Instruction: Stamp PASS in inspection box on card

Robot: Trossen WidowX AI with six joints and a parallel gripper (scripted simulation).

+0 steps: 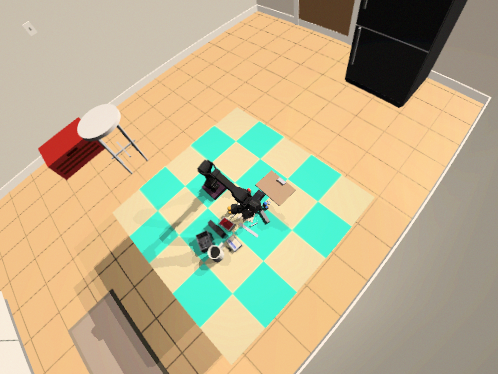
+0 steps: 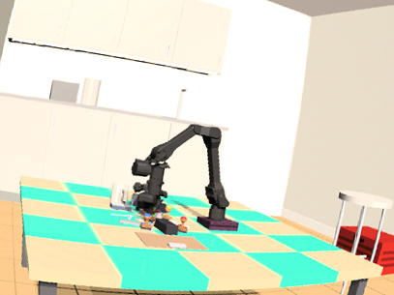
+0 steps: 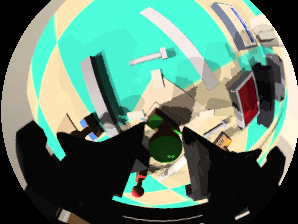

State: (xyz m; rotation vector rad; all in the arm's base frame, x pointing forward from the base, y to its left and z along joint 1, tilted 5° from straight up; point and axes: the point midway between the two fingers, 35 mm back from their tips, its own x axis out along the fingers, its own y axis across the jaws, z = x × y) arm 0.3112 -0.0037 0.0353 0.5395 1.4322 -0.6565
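Now: the ruler 80 mm to the right of my gripper tip, 70 mm ahead of it and 30 mm below it. The rest, counted from my gripper tip: green-knobbed stamp right at my gripper tip; then black block 110 mm to the left, 20 mm behind, 10 mm below; then orange-knobbed stamp 110 mm behind, 60 mm to the right, 10 mm below.
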